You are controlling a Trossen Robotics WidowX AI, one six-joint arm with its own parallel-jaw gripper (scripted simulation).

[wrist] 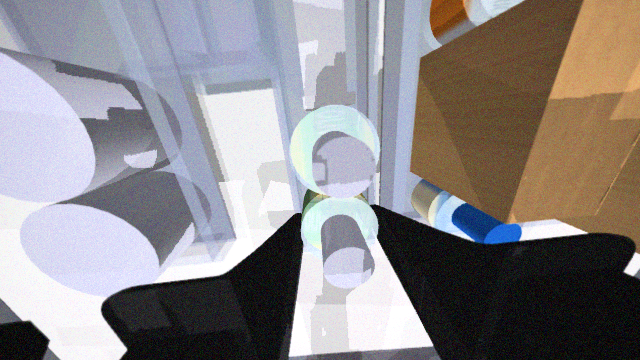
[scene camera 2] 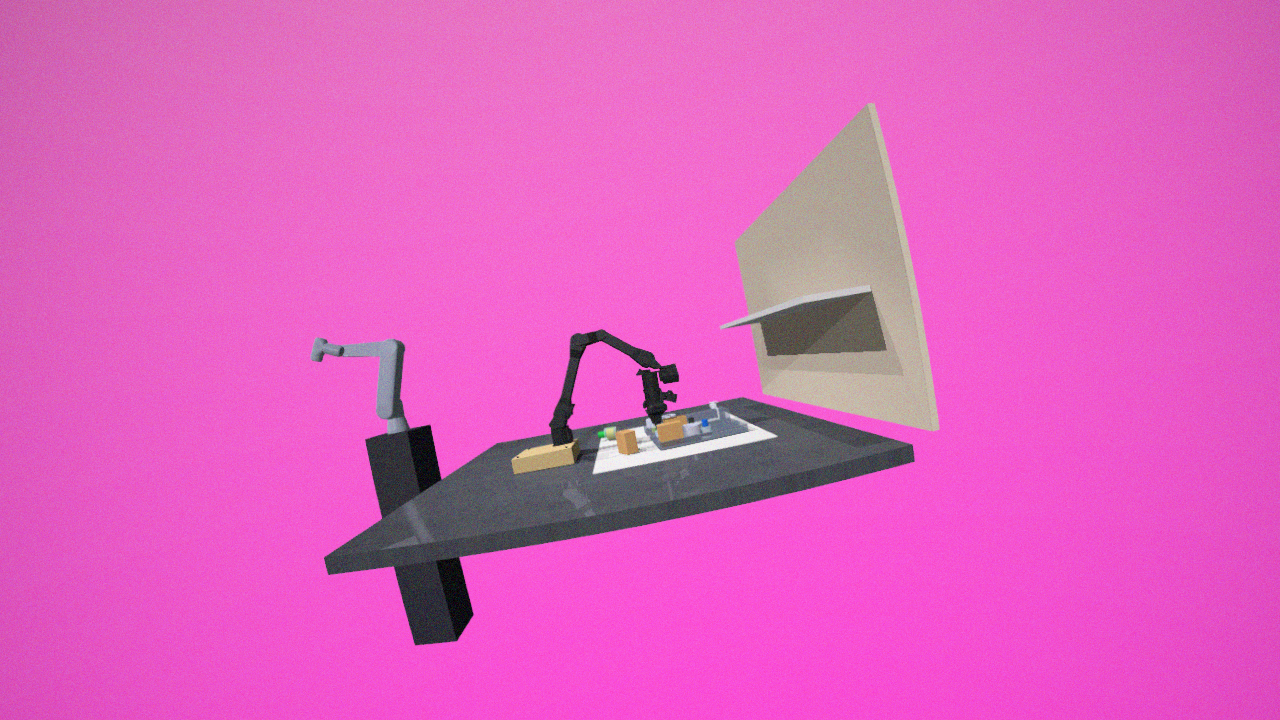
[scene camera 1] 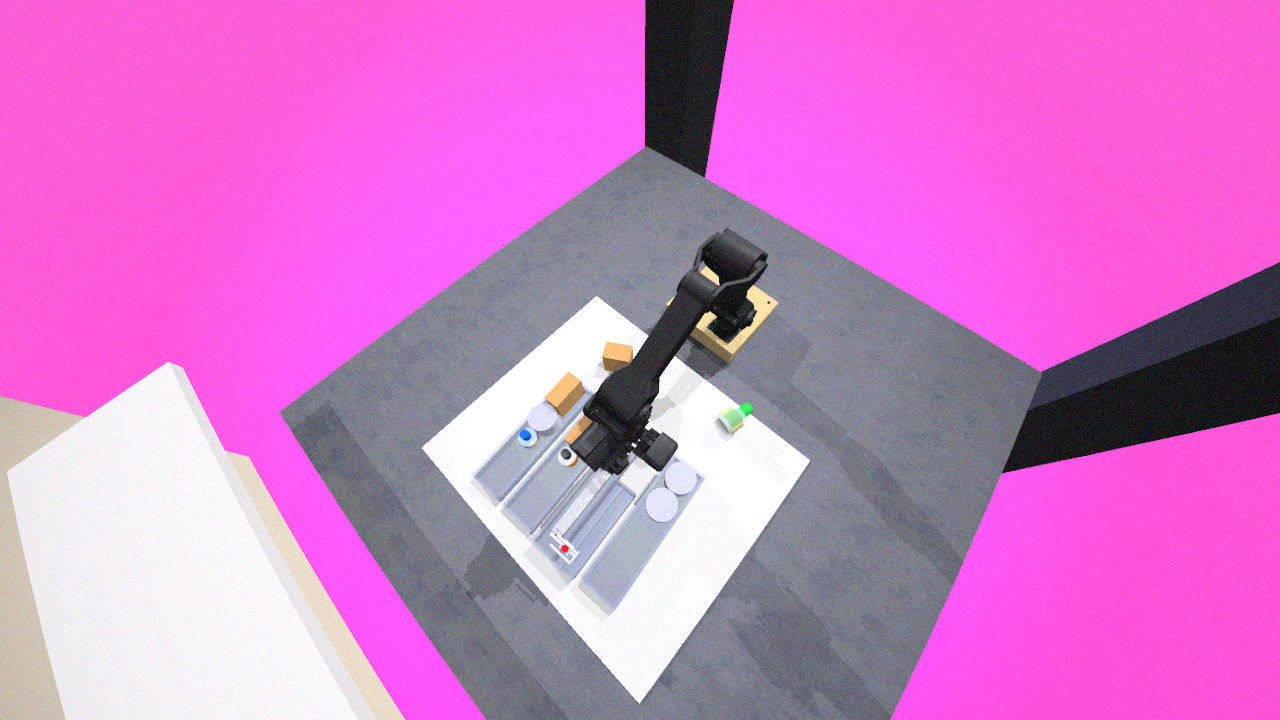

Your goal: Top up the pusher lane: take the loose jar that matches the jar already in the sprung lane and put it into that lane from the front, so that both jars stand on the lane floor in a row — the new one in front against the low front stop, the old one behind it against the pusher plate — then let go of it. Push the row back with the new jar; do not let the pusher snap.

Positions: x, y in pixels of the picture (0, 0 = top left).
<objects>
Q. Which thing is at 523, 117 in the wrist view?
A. A box.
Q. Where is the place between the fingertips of my gripper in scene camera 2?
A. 657, 428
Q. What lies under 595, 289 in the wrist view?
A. My gripper.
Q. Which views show my gripper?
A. The wrist view, scene camera 2 and scene camera 1: all of them.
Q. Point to a box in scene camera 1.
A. At 565, 394
</objects>
